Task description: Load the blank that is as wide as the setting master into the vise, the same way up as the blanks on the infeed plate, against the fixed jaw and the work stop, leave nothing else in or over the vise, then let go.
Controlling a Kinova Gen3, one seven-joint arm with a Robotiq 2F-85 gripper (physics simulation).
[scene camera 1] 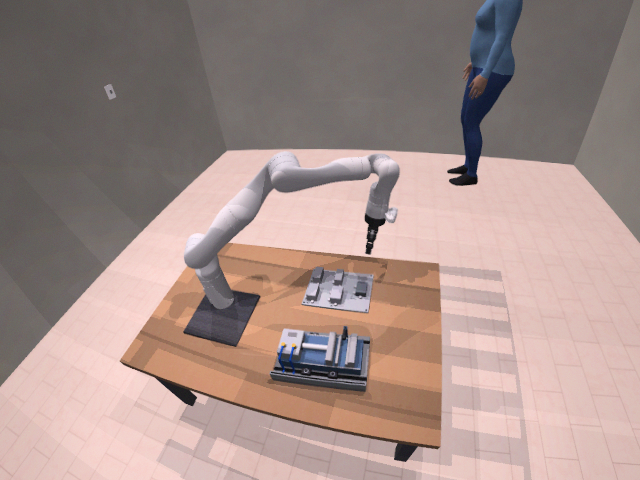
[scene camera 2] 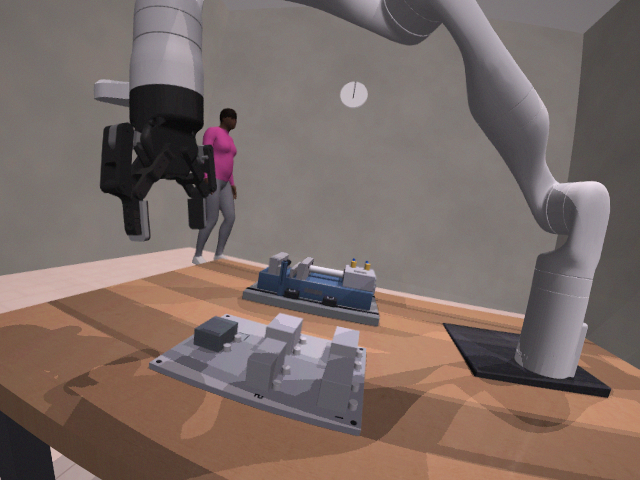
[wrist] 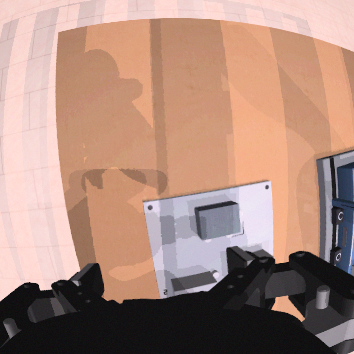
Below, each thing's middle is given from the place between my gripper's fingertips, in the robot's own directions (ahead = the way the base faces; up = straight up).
Labels:
Now: hand 1 cm past the setting master (scene camera 2: 213,334), 9 cm to the left of it and 15 cm above it. Also, from my hand: blue vise body (scene camera 2: 349,297) 8 cm behind, 40 cm to the right, 13 cm below; then grey infeed plate (scene camera 2: 224,373) 10 cm behind, 9 cm to the right, 16 cm below.

